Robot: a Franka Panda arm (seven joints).
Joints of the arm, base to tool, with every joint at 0 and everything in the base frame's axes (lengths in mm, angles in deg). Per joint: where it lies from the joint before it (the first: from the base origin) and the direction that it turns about. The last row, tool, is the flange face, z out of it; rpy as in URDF.
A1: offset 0.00 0.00 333.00 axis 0 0 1
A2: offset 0.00 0.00 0.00 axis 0 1 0
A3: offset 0.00 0.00 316.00 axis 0 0 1
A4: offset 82.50 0.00 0.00 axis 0 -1 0
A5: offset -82.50 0.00 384.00 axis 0 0 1
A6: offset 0.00 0.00 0.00 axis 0 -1 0
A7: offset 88.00 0.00 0.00 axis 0 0 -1
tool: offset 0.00 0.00 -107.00 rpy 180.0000 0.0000 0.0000
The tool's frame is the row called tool.
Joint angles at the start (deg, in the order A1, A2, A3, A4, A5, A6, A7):
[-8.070, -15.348, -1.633, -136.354, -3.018, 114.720, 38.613]
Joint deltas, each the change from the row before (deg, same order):
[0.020, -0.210, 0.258, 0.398, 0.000, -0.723, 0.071]
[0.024, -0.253, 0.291, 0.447, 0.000, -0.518, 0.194]
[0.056, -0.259, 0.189, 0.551, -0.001, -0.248, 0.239]
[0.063, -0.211, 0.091, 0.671, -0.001, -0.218, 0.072]
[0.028, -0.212, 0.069, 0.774, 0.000, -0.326, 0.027]
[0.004, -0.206, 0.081, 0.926, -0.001, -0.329, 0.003]
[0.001, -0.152, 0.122, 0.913, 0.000, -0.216, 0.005]
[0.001, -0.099, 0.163, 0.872, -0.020, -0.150, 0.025]
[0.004, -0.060, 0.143, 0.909, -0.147, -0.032, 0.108]
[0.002, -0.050, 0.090, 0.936, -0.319, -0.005, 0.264]
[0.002, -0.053, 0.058, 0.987, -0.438, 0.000, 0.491]
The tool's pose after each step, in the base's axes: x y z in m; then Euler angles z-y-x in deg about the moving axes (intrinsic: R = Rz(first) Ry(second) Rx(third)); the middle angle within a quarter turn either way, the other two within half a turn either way. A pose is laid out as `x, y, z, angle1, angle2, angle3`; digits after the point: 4 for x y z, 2 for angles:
0.4367, -0.0760, 0.4203, -46.84, 3.61, 174.23
0.4375, -0.0737, 0.4251, -46.75, 3.39, 174.26
0.4391, -0.0720, 0.4311, -46.74, 2.89, 174.55
0.4411, -0.0712, 0.4378, -46.66, 2.34, 174.93
0.4431, -0.0707, 0.4452, -46.60, 1.80, 175.32
0.4455, -0.0705, 0.4538, -46.52, 1.15, 175.79
0.4480, -0.0699, 0.4621, -46.41, 0.46, 176.28
0.4506, -0.0690, 0.4698, -46.28, -0.23, 176.74
0.4535, -0.0683, 0.4777, -46.20, -1.08, 177.18
0.4563, -0.0683, 0.4858, -46.26, -2.07, 177.54
0.4591, -0.0687, 0.4945, -46.55, -3.16, 177.87

